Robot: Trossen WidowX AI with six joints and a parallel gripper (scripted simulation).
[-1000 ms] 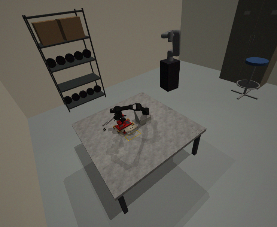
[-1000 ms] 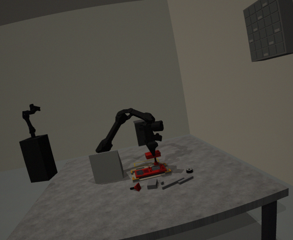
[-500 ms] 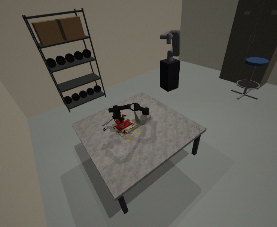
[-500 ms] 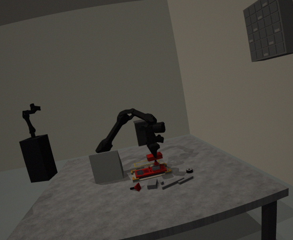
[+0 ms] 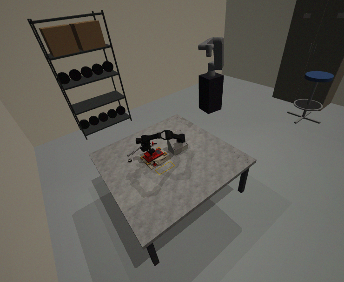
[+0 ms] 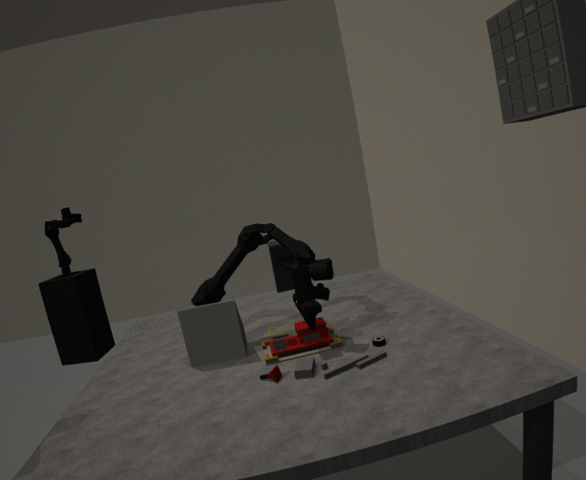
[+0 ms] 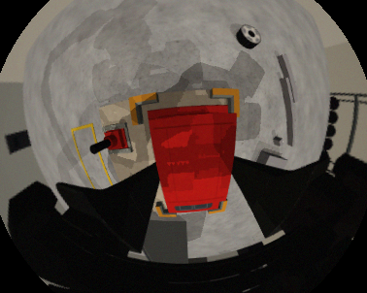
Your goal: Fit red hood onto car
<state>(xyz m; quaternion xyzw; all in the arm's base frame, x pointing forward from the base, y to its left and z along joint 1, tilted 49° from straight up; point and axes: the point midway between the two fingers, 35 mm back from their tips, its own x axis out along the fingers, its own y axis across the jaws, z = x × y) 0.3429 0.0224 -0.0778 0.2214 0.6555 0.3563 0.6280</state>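
My gripper tip is right at the red hood. Also, from my gripper tip: black wheel (200 mm ahead, 90 mm to the right, 50 mm below).
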